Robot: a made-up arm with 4 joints.
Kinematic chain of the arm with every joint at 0, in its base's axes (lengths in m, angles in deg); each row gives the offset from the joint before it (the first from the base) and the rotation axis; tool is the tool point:
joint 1: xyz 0 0 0.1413 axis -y
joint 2: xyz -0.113 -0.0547 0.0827 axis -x
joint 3: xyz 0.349 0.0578 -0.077 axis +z
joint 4: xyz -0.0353 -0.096 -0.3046 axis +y
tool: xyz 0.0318 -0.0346 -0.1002
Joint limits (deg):
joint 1: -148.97..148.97
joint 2: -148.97..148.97
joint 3: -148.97..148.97
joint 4: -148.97..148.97
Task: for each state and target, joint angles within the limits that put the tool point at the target. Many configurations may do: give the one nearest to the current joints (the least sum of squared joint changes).
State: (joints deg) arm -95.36 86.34 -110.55 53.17
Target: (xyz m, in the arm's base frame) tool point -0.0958 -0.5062 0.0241
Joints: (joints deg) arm -87.44 89.22 -93.67 64.11
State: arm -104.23 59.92 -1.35 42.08
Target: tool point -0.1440 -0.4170 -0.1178
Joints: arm -65.06 38.79 6.23 40.62
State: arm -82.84 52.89 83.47 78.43
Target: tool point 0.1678 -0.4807 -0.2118
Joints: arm -70.79 78.33 100.71 83.00
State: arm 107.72 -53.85 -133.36 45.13
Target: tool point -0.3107 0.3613 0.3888
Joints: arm 81.07 -93.59 -123.06 79.20
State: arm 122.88 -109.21 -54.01 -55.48
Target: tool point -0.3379 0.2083 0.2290
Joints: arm 99.54 -140.69 -66.27 -90.34
